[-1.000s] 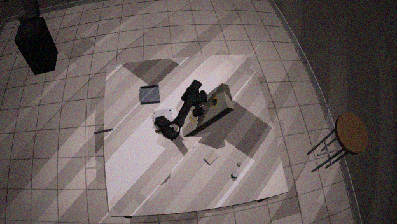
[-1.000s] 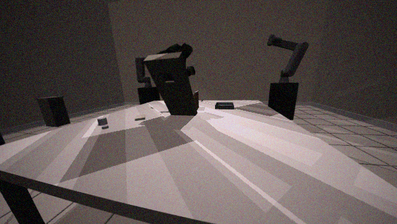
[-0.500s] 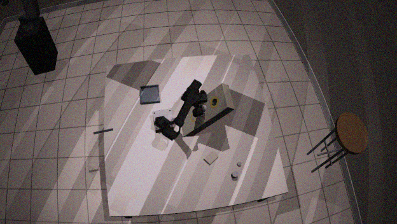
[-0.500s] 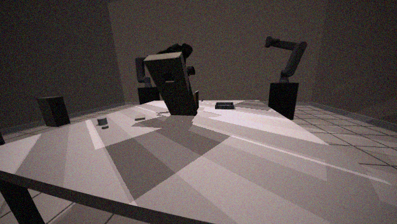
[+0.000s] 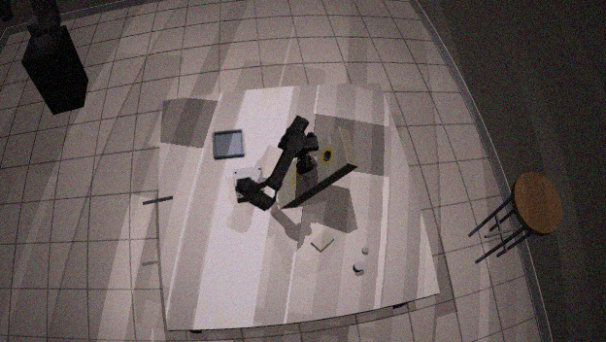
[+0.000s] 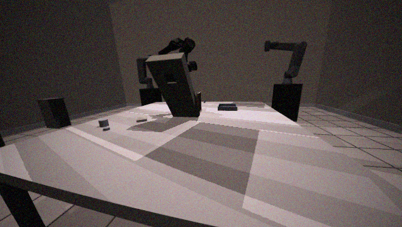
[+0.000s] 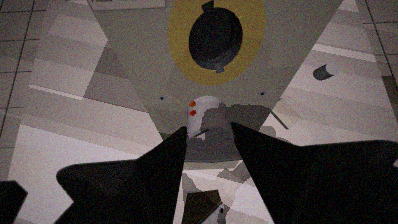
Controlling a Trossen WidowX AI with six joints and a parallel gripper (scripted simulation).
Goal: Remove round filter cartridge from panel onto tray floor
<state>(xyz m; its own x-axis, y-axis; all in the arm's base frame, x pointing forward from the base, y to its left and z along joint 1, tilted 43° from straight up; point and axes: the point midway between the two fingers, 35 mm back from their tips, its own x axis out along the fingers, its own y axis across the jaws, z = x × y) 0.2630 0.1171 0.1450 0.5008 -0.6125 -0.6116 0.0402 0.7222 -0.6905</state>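
Now: gripper tip 320 mm past the square tray, 300 mm to the right of it and 250 mm above it. The rest, counted from my gripper tip: flat tile (280 mm to the right, 250 mm below, 20 mm ahead); then round filter cartridge (right at my gripper tip).
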